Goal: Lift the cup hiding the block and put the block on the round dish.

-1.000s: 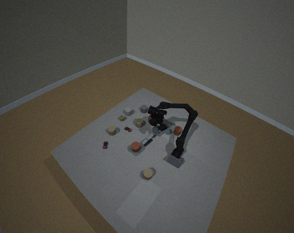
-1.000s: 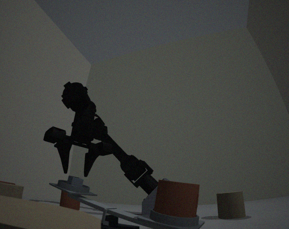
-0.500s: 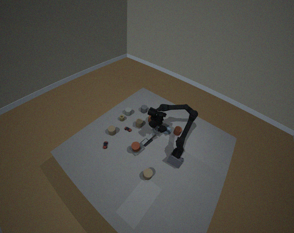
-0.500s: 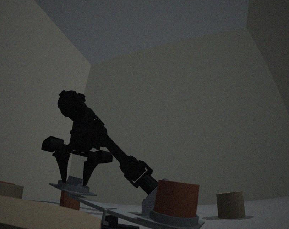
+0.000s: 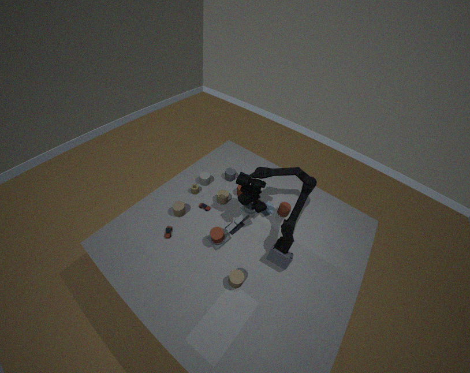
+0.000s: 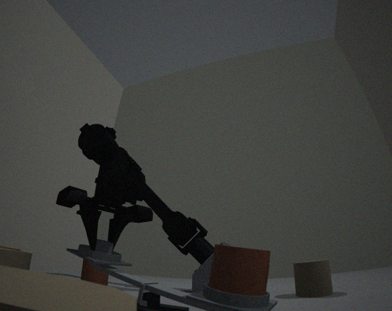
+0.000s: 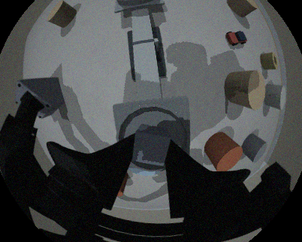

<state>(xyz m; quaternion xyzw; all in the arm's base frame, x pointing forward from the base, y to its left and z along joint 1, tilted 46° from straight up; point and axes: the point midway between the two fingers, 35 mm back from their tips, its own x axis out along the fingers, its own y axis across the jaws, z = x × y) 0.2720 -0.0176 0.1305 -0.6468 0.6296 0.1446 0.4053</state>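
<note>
My gripper tip is now 4 cm past the pale blue round dish, 12 cm to the left of it and 8 cm above it. The rest, counted from my gripper tip: grey block: 1 cm above.
</note>
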